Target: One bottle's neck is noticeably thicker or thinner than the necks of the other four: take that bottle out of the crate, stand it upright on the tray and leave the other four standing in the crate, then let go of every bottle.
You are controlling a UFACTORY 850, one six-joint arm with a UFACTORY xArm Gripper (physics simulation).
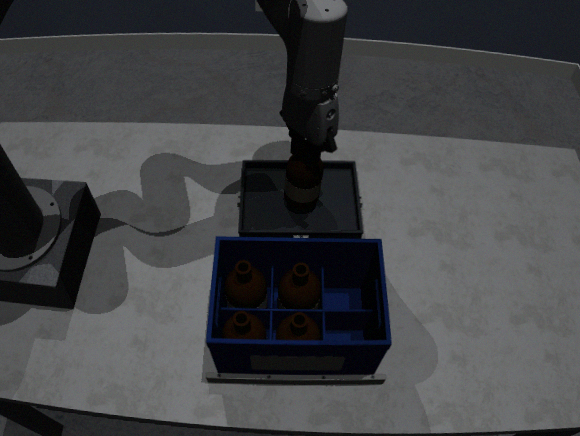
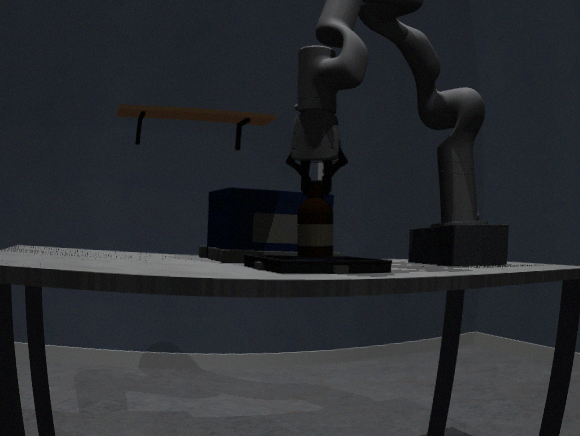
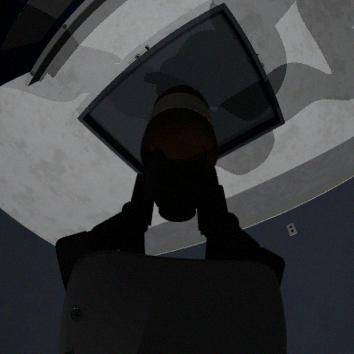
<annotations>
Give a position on a brown bottle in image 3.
At 179, 133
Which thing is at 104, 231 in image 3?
My gripper.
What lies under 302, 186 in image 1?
A brown bottle.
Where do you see a brown bottle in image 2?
315, 215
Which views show my gripper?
Image 1, image 2 and image 3: all of them.
</annotations>
